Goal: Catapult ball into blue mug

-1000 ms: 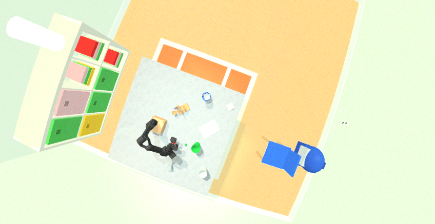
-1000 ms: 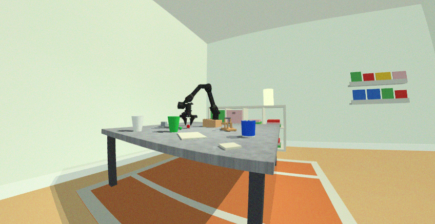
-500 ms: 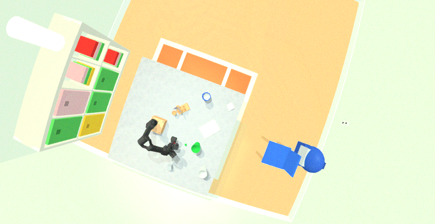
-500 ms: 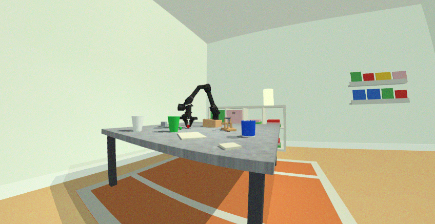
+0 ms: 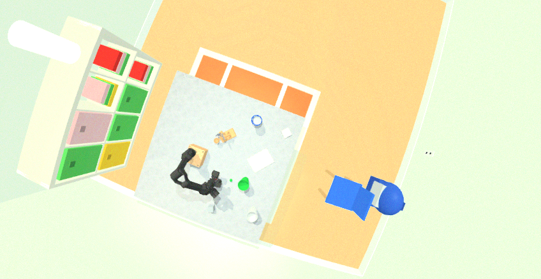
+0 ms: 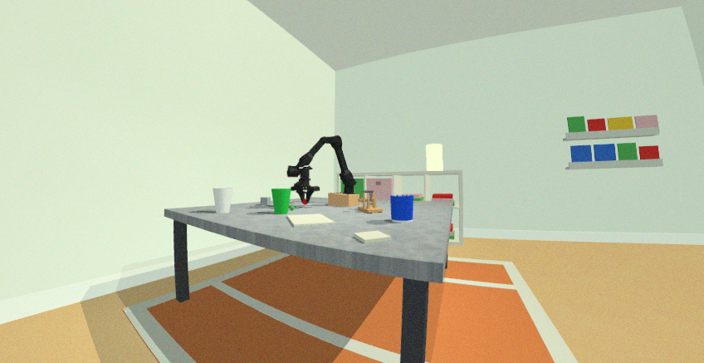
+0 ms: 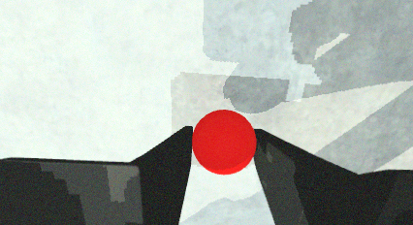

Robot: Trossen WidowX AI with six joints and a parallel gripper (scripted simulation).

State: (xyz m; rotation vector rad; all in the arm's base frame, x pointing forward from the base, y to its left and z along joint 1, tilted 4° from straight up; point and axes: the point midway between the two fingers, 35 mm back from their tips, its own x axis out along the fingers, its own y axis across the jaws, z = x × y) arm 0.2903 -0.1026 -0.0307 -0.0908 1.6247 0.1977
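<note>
Right now my gripper tip is 36 cm to the right of the wooden catapult, 14 cm past it and 3 cm below it. The rest, counted from my gripper tip: green ball: 13 cm ahead, 5 cm to the left, 1 cm below; then green cup: 24 cm ahead, 11 cm to the left; then red ball: 1 cm above.
</note>
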